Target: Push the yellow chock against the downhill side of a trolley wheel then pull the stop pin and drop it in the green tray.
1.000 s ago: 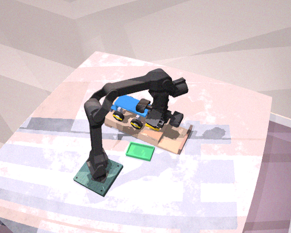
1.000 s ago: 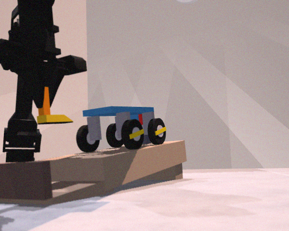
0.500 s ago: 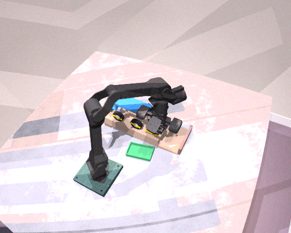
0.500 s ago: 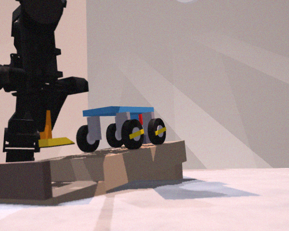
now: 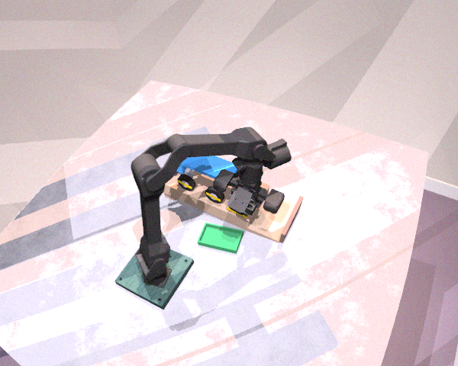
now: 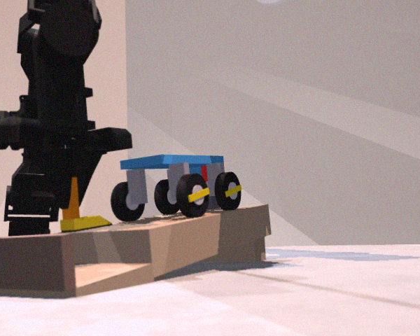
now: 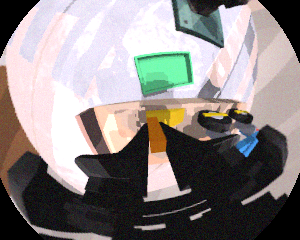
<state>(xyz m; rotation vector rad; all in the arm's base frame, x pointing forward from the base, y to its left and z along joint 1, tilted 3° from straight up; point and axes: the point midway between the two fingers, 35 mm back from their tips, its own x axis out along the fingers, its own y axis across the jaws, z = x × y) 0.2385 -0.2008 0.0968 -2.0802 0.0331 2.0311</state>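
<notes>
Right now my gripper tip is 8 cm short of the red-headed stop pin, 25 cm to the right of it and 5 cm below it. From my gripper tip the other things lie so: yellow chock 2 cm to the left; then raised lip 3 cm ahead, 13 cm to the right, 5 cm below; then blue-topped trolley 8 cm ahead, 14 cm to the left, 3 cm above.
</notes>
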